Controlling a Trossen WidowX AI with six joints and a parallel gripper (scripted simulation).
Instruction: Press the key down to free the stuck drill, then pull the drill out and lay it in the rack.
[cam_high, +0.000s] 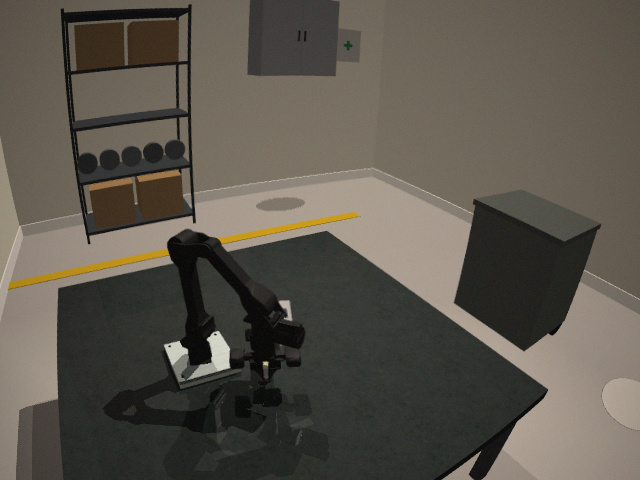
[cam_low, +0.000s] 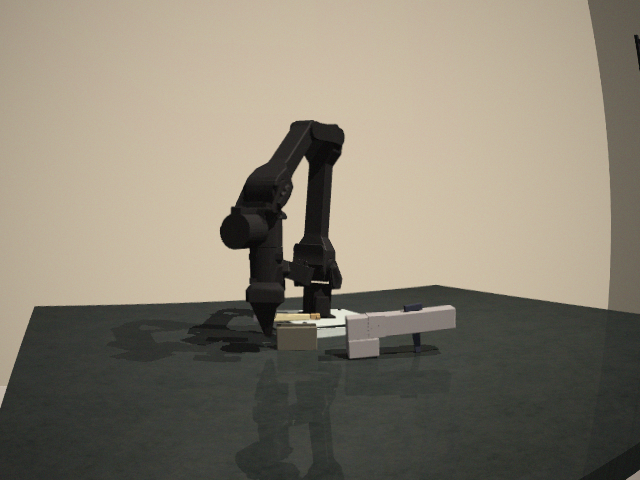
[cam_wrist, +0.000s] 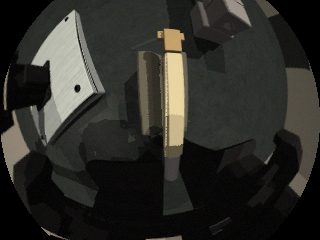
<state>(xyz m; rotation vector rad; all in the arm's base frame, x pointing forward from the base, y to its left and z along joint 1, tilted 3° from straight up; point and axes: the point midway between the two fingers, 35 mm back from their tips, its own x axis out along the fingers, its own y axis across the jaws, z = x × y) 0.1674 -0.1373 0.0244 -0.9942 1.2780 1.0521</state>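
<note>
Right now the drill is 1 cm ahead of my gripper tip, 4 cm to the left of it and 3 cm above it. Also, from my gripper tip: rack: 1 cm ahead, 5 cm to the left; then housing: 12 cm ahead, 19 cm to the left, 2 cm above; then dark blue key: 13 cm ahead, 22 cm to the left, 3 cm above.
</note>
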